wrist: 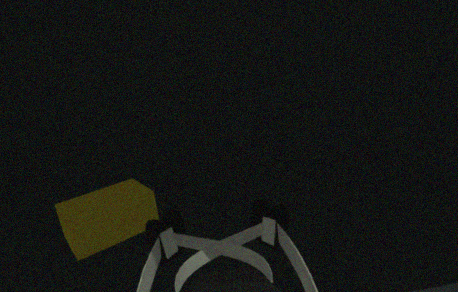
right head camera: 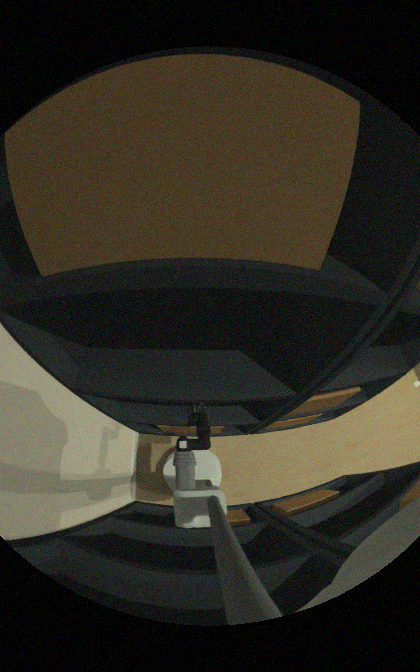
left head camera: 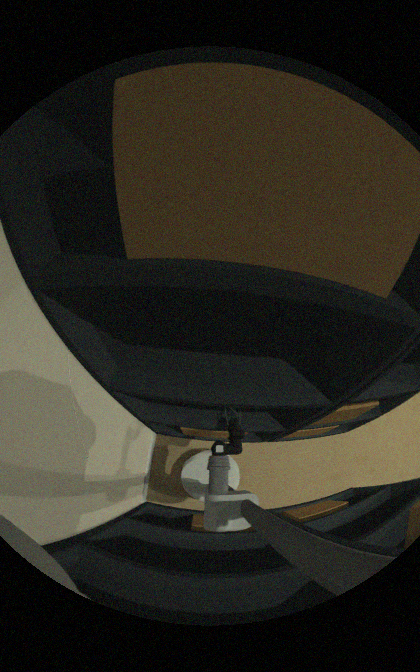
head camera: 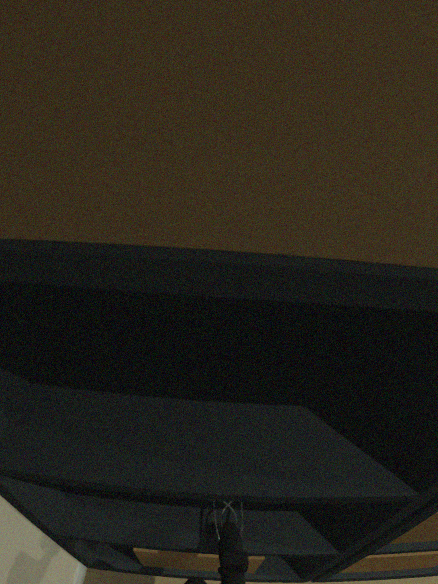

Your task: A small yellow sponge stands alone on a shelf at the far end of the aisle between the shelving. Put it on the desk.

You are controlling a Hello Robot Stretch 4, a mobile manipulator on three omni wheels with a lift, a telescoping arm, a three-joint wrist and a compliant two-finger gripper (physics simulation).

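Frame: origin at the robot's base, x ahead, y left, z up, level; centimetres.
Seen in the pictures: gripper, fingertip midpoint: (wrist: 217, 219).
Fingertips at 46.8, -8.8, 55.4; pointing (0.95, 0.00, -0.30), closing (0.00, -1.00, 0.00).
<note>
A point is followed by its place in that frame, as x, y, z.
The yellow sponge (wrist: 106, 218) @[51.9, 3.2, 54.0] shows in the wrist view, left of and lower than the centre, on a very dark surface. My gripper (wrist: 217, 219) @[46.8, -8.8, 55.4] is open, with no object between its fingertips. The left fingertip overlaps the sponge's right corner in that view; whether they touch I cannot tell. In the head camera view my gripper (head camera: 228, 507) is at the bottom, in front of the dark shelf unit. It also shows small in the left head view (left head camera: 230, 412) and the right head view (right head camera: 199, 406). The sponge cannot be made out in the head views. The desk does not show.
Dark shelving (head camera: 175, 445) @[38.3, 4.8, 96.3] (left head camera: 200, 370) (right head camera: 160, 370) stands before me, with more behind my base. Orange-brown boxes (head camera: 172, 558) @[31.8, 8.4, 25.2] (left head camera: 350, 412) (right head camera: 332, 401) sit on lower shelves. A pale wall (left head camera: 40, 430) (right head camera: 30, 440) closes the left side. A wooden floor (left head camera: 320, 460) runs right between the shelving.
</note>
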